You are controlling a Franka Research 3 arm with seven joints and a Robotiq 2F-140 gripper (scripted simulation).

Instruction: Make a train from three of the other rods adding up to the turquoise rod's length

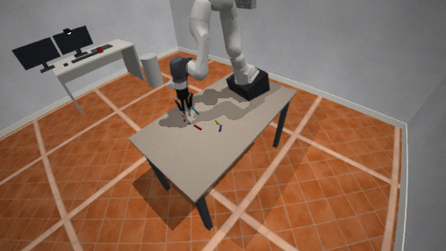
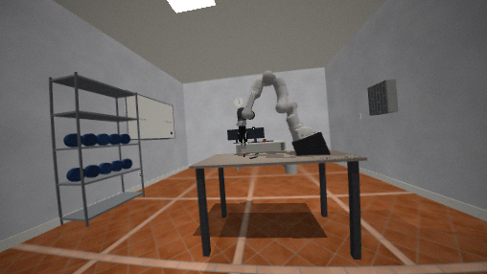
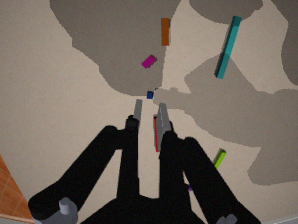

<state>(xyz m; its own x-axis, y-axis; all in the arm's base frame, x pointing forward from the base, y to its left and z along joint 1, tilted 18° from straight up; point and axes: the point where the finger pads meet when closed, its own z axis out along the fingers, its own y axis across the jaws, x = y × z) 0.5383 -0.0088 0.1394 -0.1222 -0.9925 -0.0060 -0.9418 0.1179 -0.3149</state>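
Right now the small blue rod is 10 cm below my hand. From my hand the other things lie so: orange rod 2 cm behind, 10 cm to the right, 10 cm below; magenta rod 5 cm to the right, 10 cm below; red rod 2 cm behind, 8 cm to the left, 10 cm below.
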